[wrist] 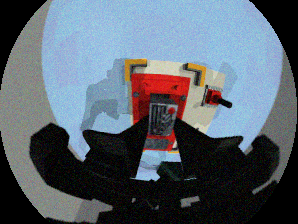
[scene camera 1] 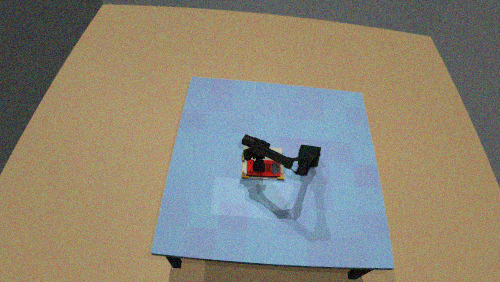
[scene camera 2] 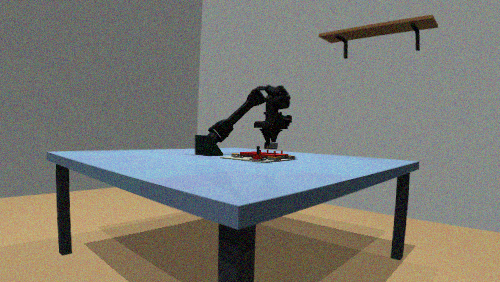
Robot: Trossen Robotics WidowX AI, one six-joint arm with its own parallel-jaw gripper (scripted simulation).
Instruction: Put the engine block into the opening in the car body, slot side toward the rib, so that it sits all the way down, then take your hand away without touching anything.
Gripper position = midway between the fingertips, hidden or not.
Note:
The gripper (scene camera 2: 270,144) holds a grey engine block.
The gripper is seen too in the wrist view (wrist: 161,118).

